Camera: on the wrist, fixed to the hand. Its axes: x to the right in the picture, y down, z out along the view.
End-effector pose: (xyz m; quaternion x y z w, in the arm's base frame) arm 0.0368 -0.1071 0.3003 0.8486 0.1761 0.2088 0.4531
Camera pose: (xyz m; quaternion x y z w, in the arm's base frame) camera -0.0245 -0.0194 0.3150 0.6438 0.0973 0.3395 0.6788
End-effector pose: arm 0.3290 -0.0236 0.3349 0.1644 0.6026 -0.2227 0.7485
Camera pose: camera 0.2235 -0.0057 0.3202 -0.0442 0.6912 0.0303 0.7207
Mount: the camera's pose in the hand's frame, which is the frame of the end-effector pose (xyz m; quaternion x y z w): -0.0065 -0.0406 -0.0999 -0.3238 0.0782 0.0429 0.9419
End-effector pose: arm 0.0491 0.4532 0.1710 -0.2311 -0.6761 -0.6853 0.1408
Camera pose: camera 0.0215 0.3552 0.1348 -0.2387 -0.3940 -0.8765 0.1401
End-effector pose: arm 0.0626 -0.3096 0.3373 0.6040 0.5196 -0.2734 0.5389
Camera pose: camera 0.0002 -0.2232 0.3551 0.4381 0.5942 -0.0189 0.6743
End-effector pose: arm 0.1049 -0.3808 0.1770 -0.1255 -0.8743 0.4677 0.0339
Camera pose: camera 0.1212 -0.3231 0.2669 -0.2033 -0.9669 0.1491 0.0396
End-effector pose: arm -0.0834 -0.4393 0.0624 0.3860 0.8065 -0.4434 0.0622
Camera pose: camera -0.0822 -0.3793 0.1522 0.4127 0.8916 -0.1236 0.1395
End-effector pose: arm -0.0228 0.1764 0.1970 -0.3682 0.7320 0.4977 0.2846
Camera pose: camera 0.0093 0.0749 0.2153 -0.4465 0.5663 0.6892 0.0702
